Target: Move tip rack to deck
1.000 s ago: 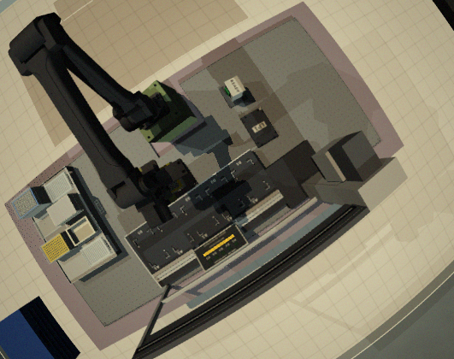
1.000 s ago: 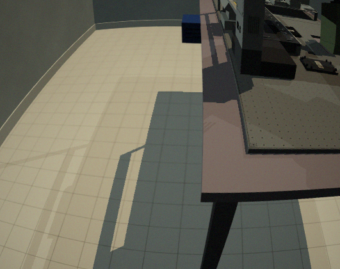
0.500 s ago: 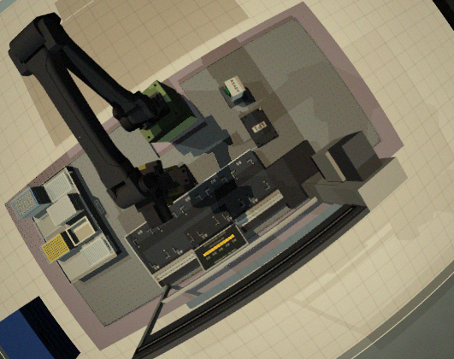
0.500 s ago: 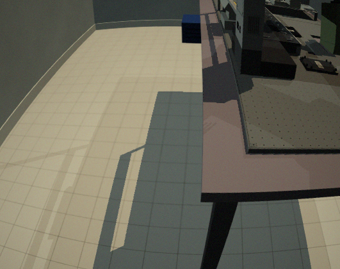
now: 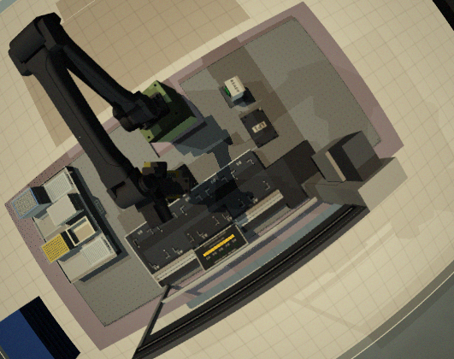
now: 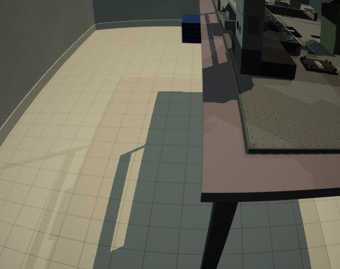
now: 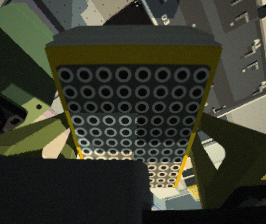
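My hand is 1 cm to the right of the yellow tip rack and 1 cm below it. Also, from my hand: shelf label (9 cm behind, 36 cm to the right, 32 cm below); then ready key box (20 cm behind, 38 cm to the left, 25 cm below); then RG nest (1 cm ahead, 31 cm below).
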